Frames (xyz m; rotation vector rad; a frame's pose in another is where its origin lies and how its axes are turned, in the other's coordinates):
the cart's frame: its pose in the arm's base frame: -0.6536 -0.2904 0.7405 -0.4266 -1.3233 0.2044
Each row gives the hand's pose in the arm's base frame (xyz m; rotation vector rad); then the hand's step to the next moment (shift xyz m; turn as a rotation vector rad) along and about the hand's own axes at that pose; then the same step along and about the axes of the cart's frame.
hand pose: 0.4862 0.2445 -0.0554 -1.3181 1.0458 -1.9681
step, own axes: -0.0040 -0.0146 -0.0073 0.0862 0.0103 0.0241
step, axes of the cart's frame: 0.0114 0.0080 0.0094 0.0029 -0.0900 0.0016
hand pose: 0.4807 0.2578 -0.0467 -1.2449 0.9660 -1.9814
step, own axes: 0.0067 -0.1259 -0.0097 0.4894 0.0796 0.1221
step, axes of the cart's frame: 0.1126 0.0152 0.0555 -0.0087 -0.5104 0.0148
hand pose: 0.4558 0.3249 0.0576 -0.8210 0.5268 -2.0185
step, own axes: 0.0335 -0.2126 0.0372 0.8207 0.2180 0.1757
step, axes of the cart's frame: 0.1587 -0.0062 0.1500 -0.0901 -0.8622 -0.0225
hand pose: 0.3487 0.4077 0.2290 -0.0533 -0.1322 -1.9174
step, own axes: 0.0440 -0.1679 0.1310 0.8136 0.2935 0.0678
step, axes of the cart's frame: 0.0794 -0.0396 0.1985 -0.1755 -0.8410 -0.1208
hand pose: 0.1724 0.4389 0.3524 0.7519 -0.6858 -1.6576
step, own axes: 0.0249 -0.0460 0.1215 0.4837 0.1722 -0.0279
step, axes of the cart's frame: -0.0005 -0.0360 0.1273 -0.1327 -0.4794 -0.1303
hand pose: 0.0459 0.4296 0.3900 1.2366 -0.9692 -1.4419
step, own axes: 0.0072 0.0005 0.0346 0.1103 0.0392 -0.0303
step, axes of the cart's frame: -0.0070 -0.0123 0.0324 -0.0280 -0.1049 -0.0532
